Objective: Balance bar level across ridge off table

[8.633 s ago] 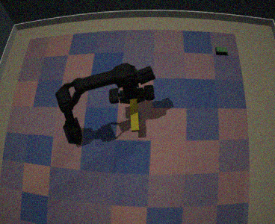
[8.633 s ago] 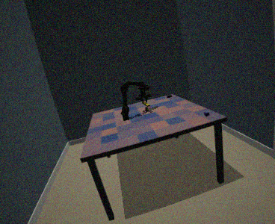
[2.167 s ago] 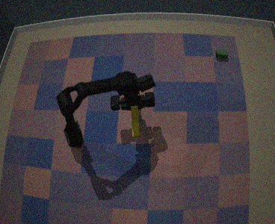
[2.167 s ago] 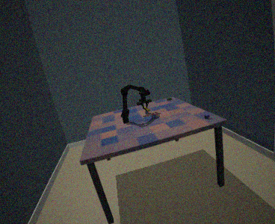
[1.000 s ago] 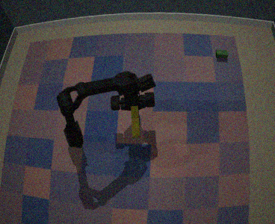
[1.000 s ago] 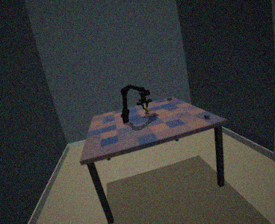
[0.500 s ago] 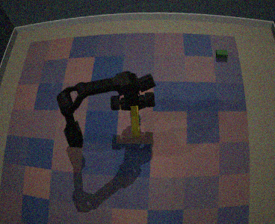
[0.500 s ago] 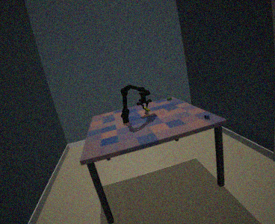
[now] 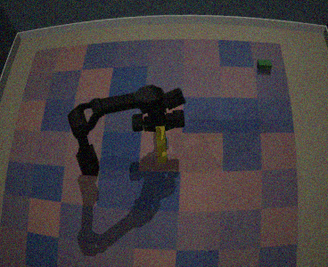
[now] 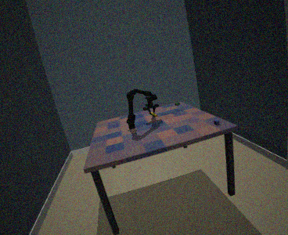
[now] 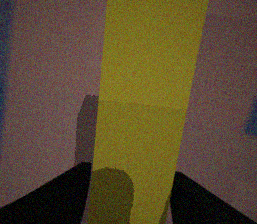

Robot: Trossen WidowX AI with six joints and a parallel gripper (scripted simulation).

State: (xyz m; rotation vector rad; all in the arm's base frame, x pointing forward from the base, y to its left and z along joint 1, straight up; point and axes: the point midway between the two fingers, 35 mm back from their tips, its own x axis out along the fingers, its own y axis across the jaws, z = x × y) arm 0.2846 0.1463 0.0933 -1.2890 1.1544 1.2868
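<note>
The yellow bar lies 3 cm to the right of my gripper tip. The rest, counted from my gripper tip: green block 46 cm ahead, 35 cm to the left, 4 cm below.
</note>
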